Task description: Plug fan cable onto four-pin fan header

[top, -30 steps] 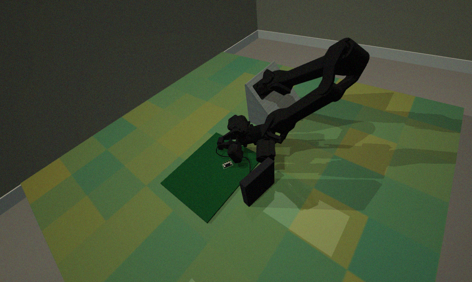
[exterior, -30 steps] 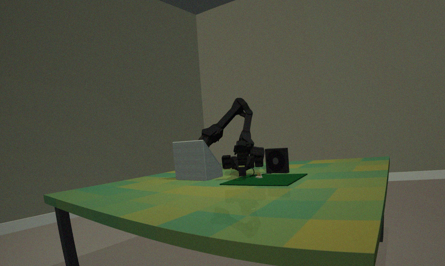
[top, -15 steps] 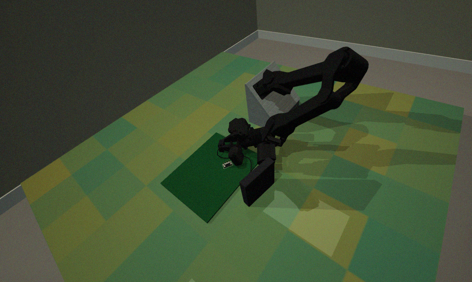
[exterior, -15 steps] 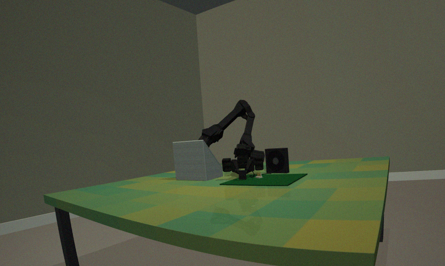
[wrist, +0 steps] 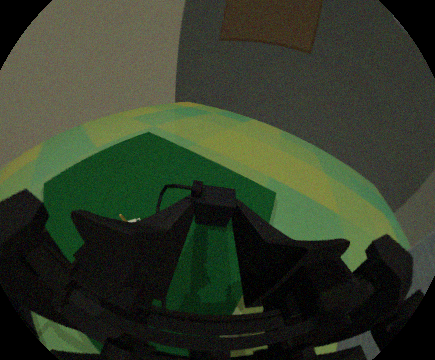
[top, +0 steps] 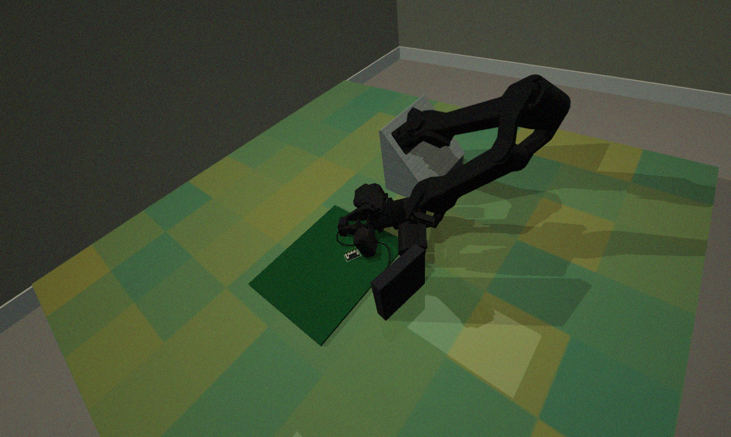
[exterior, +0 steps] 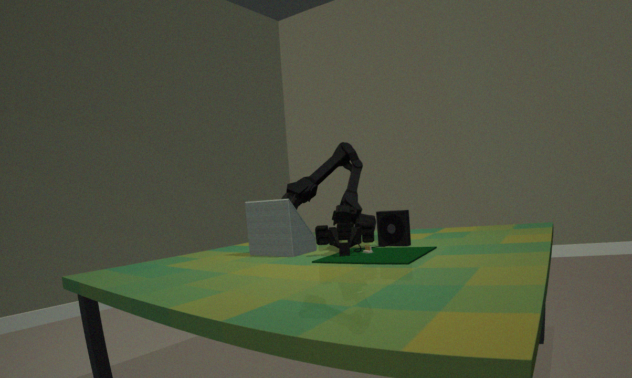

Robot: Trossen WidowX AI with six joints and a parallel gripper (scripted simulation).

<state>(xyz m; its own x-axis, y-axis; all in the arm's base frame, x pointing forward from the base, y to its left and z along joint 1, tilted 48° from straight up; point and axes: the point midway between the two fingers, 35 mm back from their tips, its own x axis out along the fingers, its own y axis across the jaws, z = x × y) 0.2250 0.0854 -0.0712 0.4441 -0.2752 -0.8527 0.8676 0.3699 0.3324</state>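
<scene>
My gripper tip is now 1 cm above the black plug. Also, from my gripper tip: black fan (6 cm ahead, 22 cm to the left, 3 cm above); dark green board (9 cm ahead, 4 cm to the left, 5 cm below).
</scene>
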